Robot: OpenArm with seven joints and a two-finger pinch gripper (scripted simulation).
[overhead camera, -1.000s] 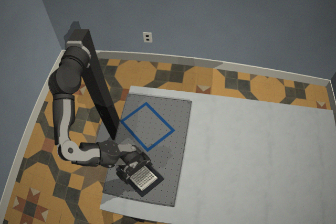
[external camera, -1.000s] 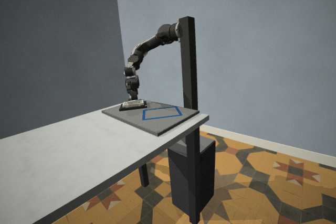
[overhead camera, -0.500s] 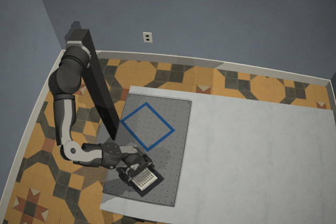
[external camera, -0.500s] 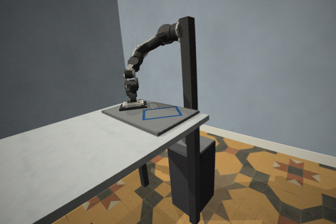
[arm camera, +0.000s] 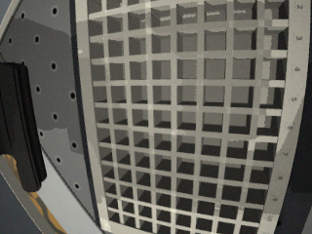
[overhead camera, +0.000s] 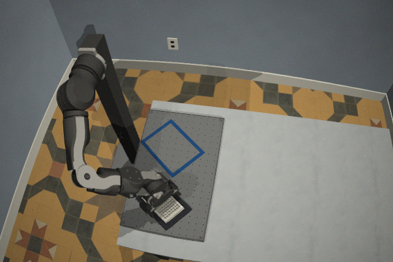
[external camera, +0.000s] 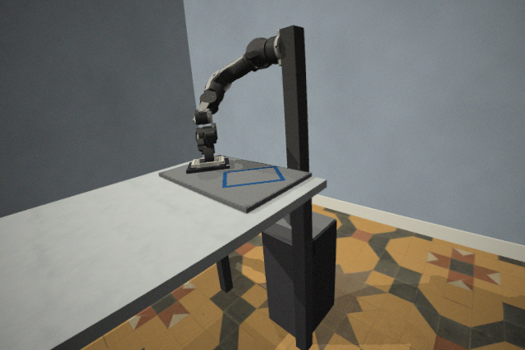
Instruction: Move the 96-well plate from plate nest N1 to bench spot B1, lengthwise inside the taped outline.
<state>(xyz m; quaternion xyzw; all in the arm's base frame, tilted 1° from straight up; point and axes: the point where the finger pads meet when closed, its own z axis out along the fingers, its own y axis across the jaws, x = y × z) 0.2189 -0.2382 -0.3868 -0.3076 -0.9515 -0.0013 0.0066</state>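
My hand is 20 mm above the white 96-well plate. Also, from my hand: black plate nest: 30 mm below.
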